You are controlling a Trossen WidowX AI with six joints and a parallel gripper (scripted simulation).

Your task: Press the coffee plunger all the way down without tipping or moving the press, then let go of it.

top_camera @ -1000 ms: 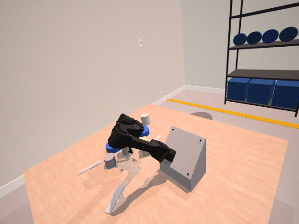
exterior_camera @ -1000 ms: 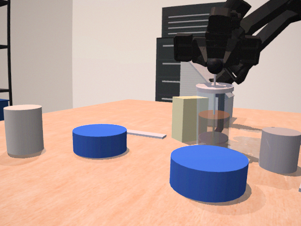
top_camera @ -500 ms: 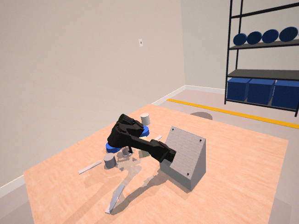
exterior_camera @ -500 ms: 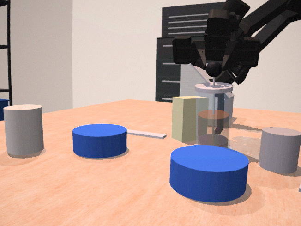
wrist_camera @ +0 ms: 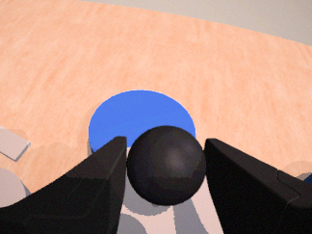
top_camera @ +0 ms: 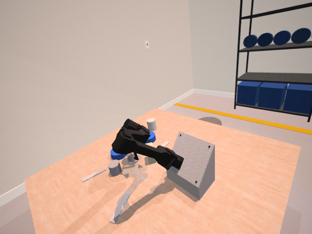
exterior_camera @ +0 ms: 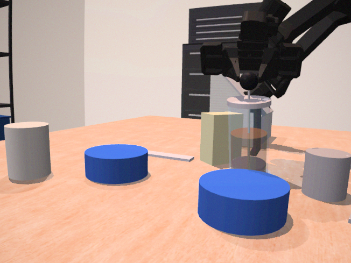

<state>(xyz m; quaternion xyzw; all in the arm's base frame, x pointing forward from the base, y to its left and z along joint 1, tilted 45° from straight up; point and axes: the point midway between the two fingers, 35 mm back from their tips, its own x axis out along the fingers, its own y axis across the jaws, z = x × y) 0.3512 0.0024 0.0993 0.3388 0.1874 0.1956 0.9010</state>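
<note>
Now: the glass coffee press 4 cm behind my gripper tip and 9 cm below it. From my gripper tip the other things lie so: pale yellow block (13 cm behind, 9 cm to the right, 13 cm below).
</note>
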